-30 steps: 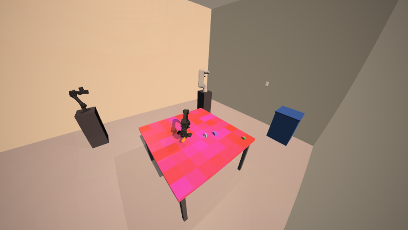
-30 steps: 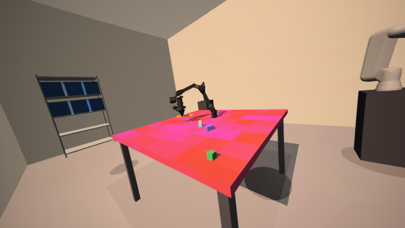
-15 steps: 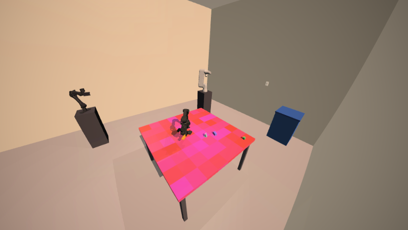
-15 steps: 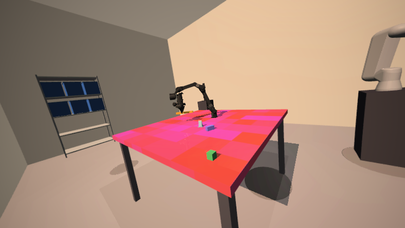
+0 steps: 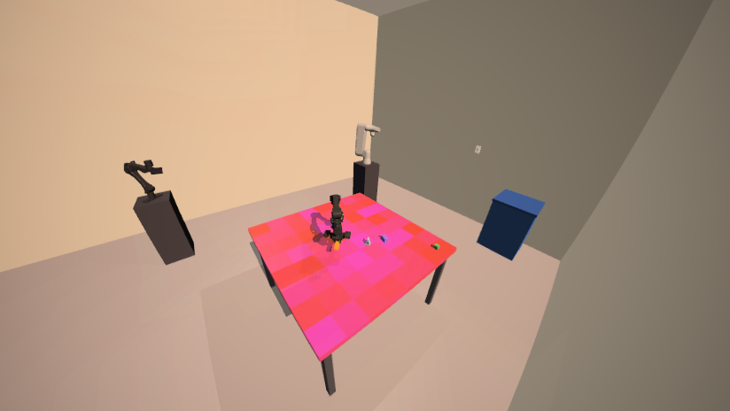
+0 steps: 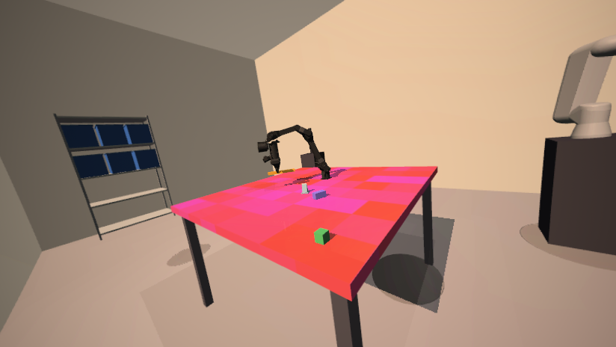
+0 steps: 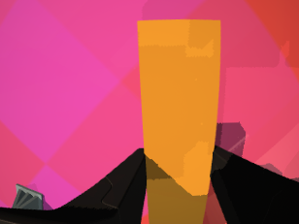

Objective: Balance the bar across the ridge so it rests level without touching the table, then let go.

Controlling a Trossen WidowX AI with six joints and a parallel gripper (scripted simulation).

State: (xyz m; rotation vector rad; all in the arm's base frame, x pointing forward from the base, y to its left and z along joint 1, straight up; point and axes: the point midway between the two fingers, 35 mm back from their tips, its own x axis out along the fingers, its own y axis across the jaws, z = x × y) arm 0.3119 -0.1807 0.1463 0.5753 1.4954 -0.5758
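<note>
Now: gripper tip 90 mm short of the purple block, 410 mm to the right of it and 100 mm above it. Round my gripper tip: green cube 430 mm ahead, 680 mm to the left, 100 mm below; orange bar 20 mm behind, 20 mm to the left.
</note>
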